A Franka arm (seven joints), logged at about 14 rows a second.
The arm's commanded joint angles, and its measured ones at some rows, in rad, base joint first. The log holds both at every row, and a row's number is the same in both.
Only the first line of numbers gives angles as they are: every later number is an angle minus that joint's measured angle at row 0.
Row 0, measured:
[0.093 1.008 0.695 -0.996 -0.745 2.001 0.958]
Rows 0 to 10, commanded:
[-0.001 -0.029 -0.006 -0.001 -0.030 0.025 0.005]
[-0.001 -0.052 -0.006 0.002 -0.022 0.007 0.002]
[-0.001 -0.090 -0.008 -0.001 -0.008 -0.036 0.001]
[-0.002 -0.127 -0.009 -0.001 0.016 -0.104 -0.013]
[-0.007 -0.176 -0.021 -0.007 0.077 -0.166 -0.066]
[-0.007 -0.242 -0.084 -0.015 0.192 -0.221 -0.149]
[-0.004 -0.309 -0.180 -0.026 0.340 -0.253 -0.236]
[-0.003 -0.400 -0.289 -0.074 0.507 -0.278 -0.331]
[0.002 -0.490 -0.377 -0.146 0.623 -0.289 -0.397]
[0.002 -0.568 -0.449 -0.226 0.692 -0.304 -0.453]
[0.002 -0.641 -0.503 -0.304 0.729 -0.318 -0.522]
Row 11, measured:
[0.002 -0.455 -0.389 -0.073 0.623 -0.324 -0.421]
